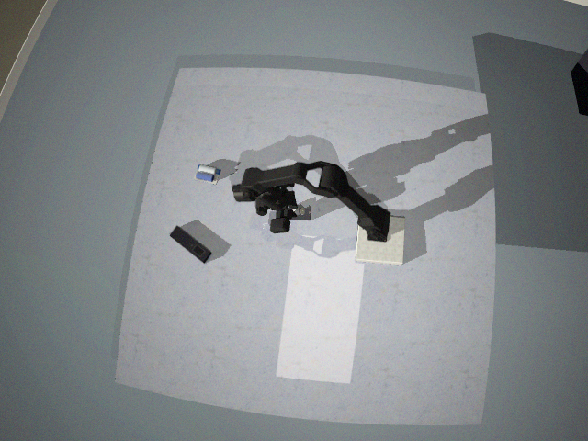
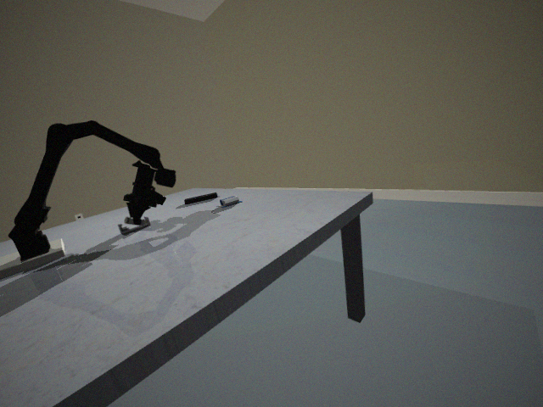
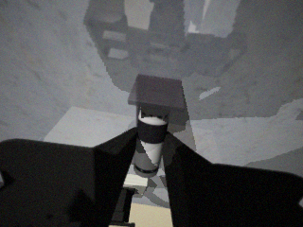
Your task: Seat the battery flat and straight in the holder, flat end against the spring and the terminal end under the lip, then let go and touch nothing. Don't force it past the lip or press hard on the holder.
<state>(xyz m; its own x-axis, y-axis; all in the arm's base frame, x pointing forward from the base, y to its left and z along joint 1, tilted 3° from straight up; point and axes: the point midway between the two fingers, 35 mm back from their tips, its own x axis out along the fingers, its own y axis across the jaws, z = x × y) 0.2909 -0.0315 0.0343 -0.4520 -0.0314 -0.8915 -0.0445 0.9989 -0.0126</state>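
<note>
My gripper tip is 10 mm below the battery. Also, from my gripper tip: white pack (340 mm ahead, 110 mm to the right, 10 mm below); flat black bar (340 mm ahead, 150 mm to the left, 10 mm below).
</note>
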